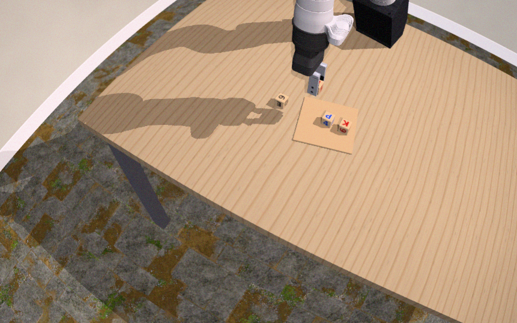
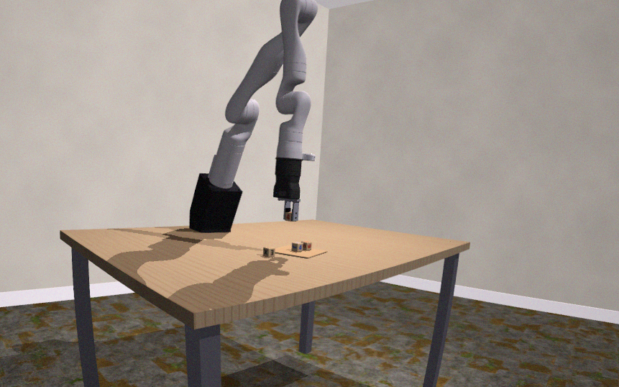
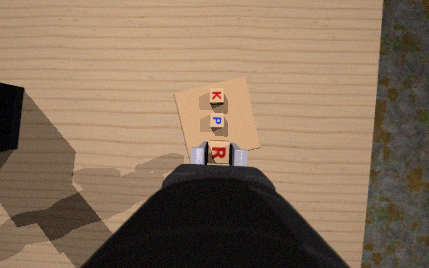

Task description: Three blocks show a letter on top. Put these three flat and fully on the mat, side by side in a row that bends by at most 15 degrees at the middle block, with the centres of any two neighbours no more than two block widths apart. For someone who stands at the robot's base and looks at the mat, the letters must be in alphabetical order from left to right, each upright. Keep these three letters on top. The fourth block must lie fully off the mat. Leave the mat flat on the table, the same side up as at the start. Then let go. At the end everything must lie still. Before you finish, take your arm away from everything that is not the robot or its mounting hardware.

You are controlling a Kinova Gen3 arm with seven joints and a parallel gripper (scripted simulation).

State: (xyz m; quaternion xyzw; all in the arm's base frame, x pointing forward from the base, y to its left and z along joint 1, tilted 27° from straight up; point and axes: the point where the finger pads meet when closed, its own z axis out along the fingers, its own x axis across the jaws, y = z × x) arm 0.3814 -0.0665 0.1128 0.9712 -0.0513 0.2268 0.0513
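Right now my hand is 12 cm above the tan mat and 4 cm to the right of it. From my hand the other things lie so: block: 11 cm below, 8 cm to the right, 1 cm behind.
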